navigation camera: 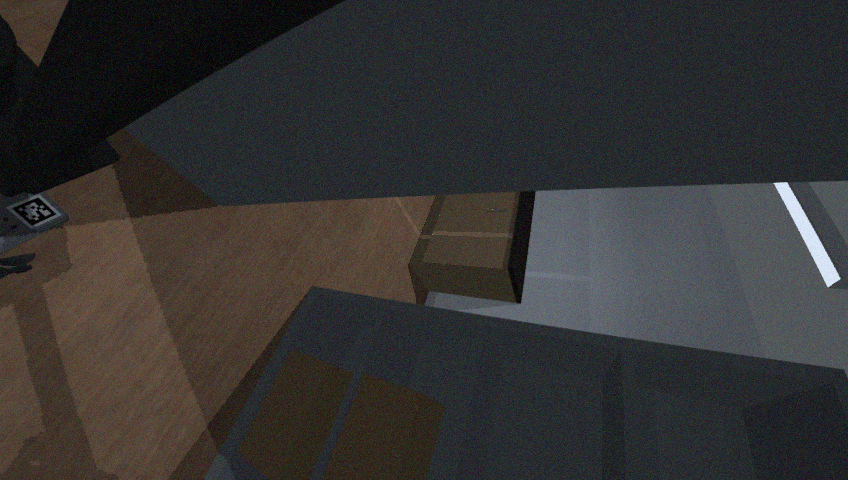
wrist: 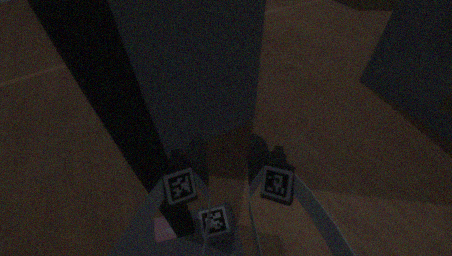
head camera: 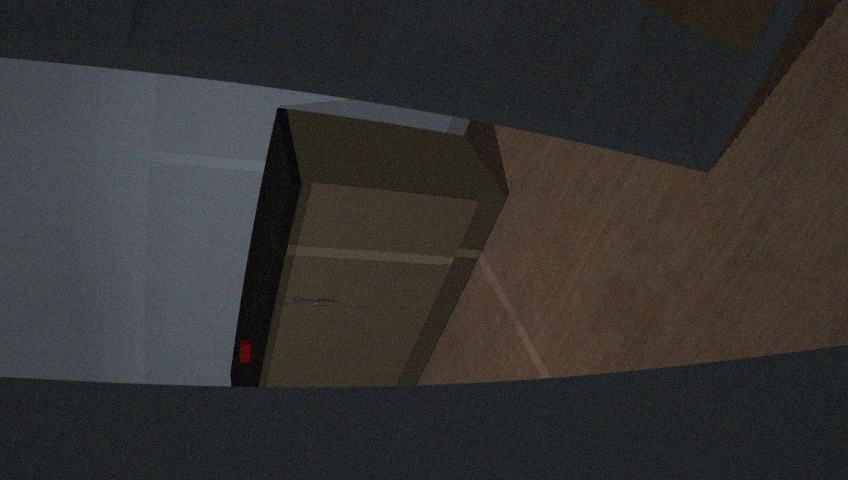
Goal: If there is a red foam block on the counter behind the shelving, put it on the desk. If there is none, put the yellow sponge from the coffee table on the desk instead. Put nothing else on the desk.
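Frame: origin at the robot's base, x up, y right, z ahead, level; millimetres.
Where they show: gripper, between the fingertips: [navigation camera: 21,241] [wrist: 227,152].
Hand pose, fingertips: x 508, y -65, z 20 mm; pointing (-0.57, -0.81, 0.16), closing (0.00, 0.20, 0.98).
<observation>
After its pixels a point has its place.
The head camera view is turned on its side. In it a small red block [head camera: 245,350] @[x 936, y -2520, z 1207 mm] sits on the black top of a brown counter [head camera: 368,226] @[x 571, y -1681, z 1341 mm], seen through the gap between two dark shelving units. The counter [navigation camera: 467,249] @[x 524, y -1666, z 1345 mm] also shows in the navigation view, where I cannot make out the block. My gripper [wrist: 227,152] @[x 508, y -65, z 20 mm] is open, with no thing between its fingers, low over the wooden floor and far from the block. The near end of the counter's top is cut off by a shelving panel. The desk, coffee table and yellow sponge do not show.
One dark shelving unit [head camera: 416,434] @[x 1071, y -535, z 182 mm] [navigation camera: 416,118] @[x 1006, y -500, z 60 mm] stands on one side of the gap, another [head camera: 416,71] @[x 858, y -675, z 957 mm] [navigation camera: 505,368] @[x 1007, y -724, z 1298 mm] with brown boxes [navigation camera: 386,422] @[x 706, y -252, z 979 mm] on the other. A dark panel [wrist: 195,60] @[x 346, y -492, z 31 mm] stands beyond my fingers. Another dark panel [wrist: 410,65] @[x 76, y -648, z 1079 mm] stands at the right.
</observation>
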